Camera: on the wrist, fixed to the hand. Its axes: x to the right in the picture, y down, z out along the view.
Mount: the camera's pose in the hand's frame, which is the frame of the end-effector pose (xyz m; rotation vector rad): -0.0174 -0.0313 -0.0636 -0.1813 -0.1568 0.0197
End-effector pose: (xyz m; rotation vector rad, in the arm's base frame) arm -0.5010 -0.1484 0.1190 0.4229 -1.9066 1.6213
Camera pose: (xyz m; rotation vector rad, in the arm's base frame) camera -0.4543 -0.0955 0.1377 0.4682 -2.1594 1.4481
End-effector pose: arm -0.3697 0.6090 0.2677 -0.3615 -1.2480 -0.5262
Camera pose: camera -0.3405 0.5524 0.2321 -0.5762 -1.3498 -0.6050
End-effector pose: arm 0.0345 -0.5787 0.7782 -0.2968 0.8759 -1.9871
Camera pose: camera -0.0093 -0.5246 0.7562 -0.5382 0.9549 -1.8415
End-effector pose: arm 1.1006 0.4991 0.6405 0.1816 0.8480 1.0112
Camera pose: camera 1.0729 0.4530 0.5912 0.1132 0.6097 1.0719
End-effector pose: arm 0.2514 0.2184 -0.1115 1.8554 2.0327 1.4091
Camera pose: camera 0.1954 0.1723 -0.1030 1.8506 1.7575 1.3545
